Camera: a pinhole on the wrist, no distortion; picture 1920 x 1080 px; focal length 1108.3 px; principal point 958.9 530.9 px. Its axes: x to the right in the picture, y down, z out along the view. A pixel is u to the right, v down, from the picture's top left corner.
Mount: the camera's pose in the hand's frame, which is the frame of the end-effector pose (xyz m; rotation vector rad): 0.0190 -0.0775 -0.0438 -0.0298 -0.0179 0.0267
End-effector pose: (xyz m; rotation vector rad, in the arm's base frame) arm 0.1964 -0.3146 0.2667 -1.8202 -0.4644 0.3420
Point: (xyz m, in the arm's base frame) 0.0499 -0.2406 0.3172
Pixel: 199 449
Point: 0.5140 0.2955 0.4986
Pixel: outside the picture
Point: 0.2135 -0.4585 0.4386
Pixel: behind the camera
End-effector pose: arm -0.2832 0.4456 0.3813 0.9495 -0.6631 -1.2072
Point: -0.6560 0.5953 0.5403
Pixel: 248 663
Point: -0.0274 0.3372 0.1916
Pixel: behind the camera
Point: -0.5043 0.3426 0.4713
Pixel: 1054 664
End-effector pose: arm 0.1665 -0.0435 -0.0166 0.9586 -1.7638 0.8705
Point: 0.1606 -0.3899 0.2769
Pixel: outside the picture
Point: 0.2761 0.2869 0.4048
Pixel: behind the camera
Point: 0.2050 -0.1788 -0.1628
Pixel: 221 545
